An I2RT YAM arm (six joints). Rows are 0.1 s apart.
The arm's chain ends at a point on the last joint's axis. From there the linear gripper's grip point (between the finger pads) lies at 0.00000 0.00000 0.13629 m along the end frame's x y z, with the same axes.
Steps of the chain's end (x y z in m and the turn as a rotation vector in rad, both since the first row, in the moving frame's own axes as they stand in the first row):
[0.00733, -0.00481, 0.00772, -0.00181, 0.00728, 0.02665]
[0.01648, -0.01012, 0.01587, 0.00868, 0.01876, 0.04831]
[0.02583, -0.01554, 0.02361, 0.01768, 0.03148, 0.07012]
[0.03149, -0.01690, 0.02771, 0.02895, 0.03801, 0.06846]
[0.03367, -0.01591, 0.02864, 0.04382, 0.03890, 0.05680]
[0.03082, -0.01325, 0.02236, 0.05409, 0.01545, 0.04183]
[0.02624, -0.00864, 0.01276, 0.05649, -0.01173, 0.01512]
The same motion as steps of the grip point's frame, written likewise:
[0.00832, -0.00455, 0.00772, -0.00181, 0.00728, 0.02665]
[0.01906, -0.01124, 0.01584, 0.00868, 0.01876, 0.04831]
[0.03020, -0.01780, 0.02352, 0.01768, 0.03148, 0.07012]
[0.03680, -0.02066, 0.02755, 0.02895, 0.03801, 0.06846]
[0.03914, -0.02173, 0.02841, 0.04382, 0.03890, 0.05680]
[0.03308, -0.02057, 0.02214, 0.05409, 0.01545, 0.04183]
[0.02470, -0.01635, 0.01253, 0.05649, -0.01173, 0.01512]

